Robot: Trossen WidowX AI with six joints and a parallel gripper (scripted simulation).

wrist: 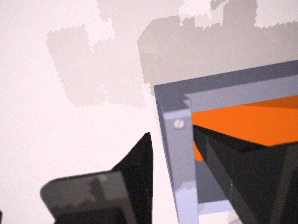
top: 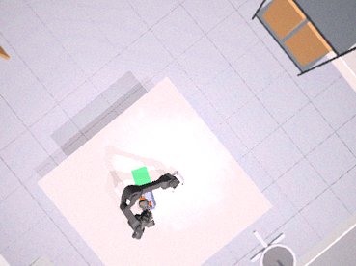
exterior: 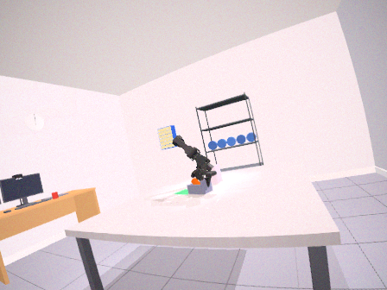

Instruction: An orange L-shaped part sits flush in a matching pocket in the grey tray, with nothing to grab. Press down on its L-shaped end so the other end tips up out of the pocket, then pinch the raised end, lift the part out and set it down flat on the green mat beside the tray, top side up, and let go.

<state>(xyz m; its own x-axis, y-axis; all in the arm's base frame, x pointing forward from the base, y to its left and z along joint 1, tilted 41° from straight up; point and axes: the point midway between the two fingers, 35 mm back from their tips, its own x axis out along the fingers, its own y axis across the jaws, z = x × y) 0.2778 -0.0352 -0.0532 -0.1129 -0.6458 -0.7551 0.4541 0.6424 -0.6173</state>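
The orange L-shaped part is 20 mm behind my gripper tip and 40 mm to the right of it. The rest, counted from my gripper tip: green mat (110 mm behind, 200 mm to the right, 50 mm below).
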